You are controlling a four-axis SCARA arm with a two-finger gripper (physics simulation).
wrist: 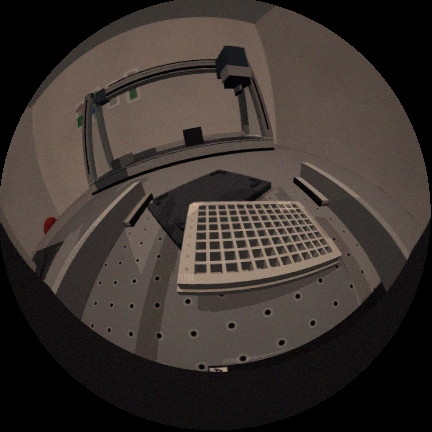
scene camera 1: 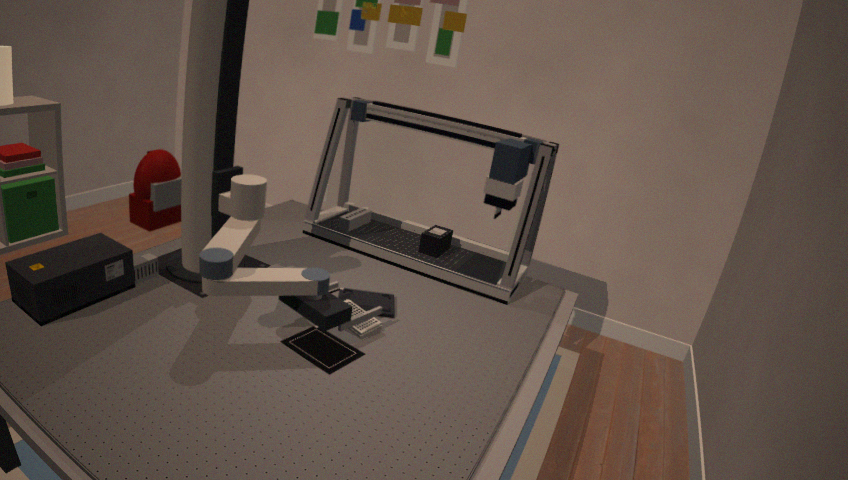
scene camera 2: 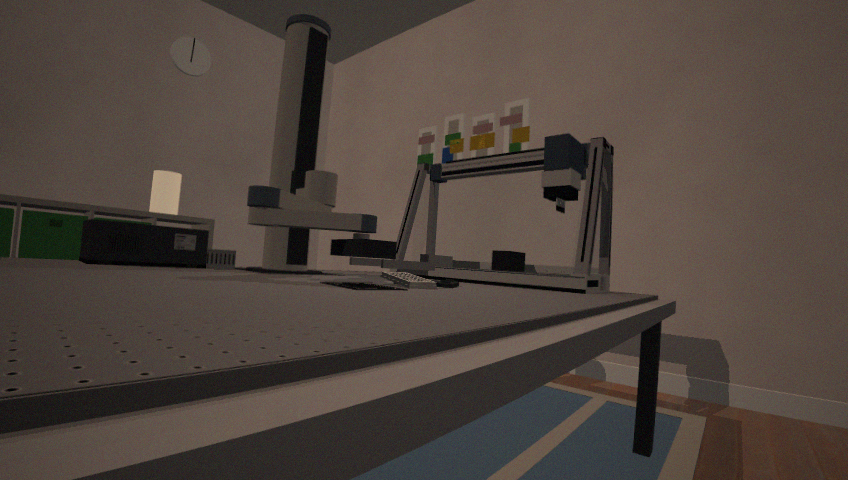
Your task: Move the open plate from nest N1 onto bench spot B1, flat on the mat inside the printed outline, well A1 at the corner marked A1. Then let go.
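Frame: origin at the arm's base, x ahead, y left, z up, level; centimetres.
Where they show: gripper, fingertip midpoint: (wrist: 221,176) (scene camera 1: 358,297) (scene camera 2: 415,265).
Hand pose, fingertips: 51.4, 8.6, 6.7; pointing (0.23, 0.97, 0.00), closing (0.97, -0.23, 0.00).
Note:
Each offset is from my fingertips to the centre of the thing, as dx, dy, dz. "spot": to the spot under its first point. Level surfaces: height alone.
The open white plate {+1.9, -4.4, -3.8} (scene camera 1: 367,326) (scene camera 2: 409,279) (wrist: 260,240) overlaps the near edge of dark nest N1 {-0.8, +6.6, -4.5} (scene camera 1: 385,303) (scene camera 2: 448,283) (wrist: 207,189) in the wrist view. It is out of the nest's seat, skewed to it and seemingly tilted. A shadow shows beneath its near edge. The black mat B1 {dz -5.2} (scene camera 1: 321,348) (scene camera 2: 363,286) with its printed outline lies beside it. My gripper (scene camera 1: 359,297) (wrist: 221,176) is open and empty above the plate, its fingers wide apart on either side of it. In scene view 1 a finger hides part of the plate.
A gantry frame (scene camera 1: 434,282) (wrist: 175,159) stands behind the nest, with a black block {spot: +3.8, +42.9, +5.6} (scene camera 1: 436,240) (scene camera 2: 508,260) (wrist: 193,136) on its deck. A dark box {spot: -54.9, -53.5, +4.4} (scene camera 1: 70,278) (scene camera 2: 142,244) stands left of the arm's column (scene camera 1: 198,148) (scene camera 2: 288,118).

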